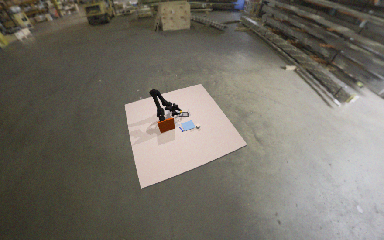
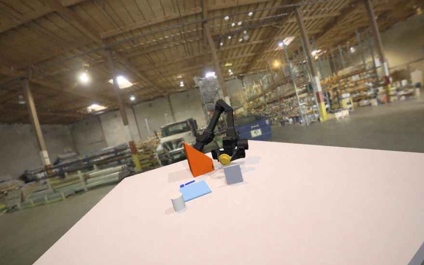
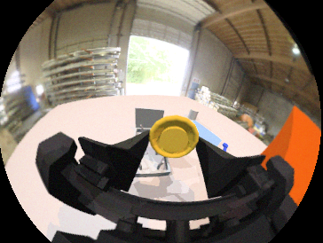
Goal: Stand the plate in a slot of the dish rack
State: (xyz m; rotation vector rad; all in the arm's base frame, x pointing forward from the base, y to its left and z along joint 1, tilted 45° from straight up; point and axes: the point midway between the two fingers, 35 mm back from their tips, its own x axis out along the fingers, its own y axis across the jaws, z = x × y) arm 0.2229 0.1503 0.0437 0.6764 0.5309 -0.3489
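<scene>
Now: gripper tip 40 mm short of the grey dish rack, 20 mm to the right of it and 60 mm above it. Also, from my gripper tip: yellow plate (10 mm behind); then light blue pad (50 mm ahead, 180 mm to the right, 80 mm below); then blue utensil (50 mm behind, 220 mm to the right, 80 mm below).
</scene>
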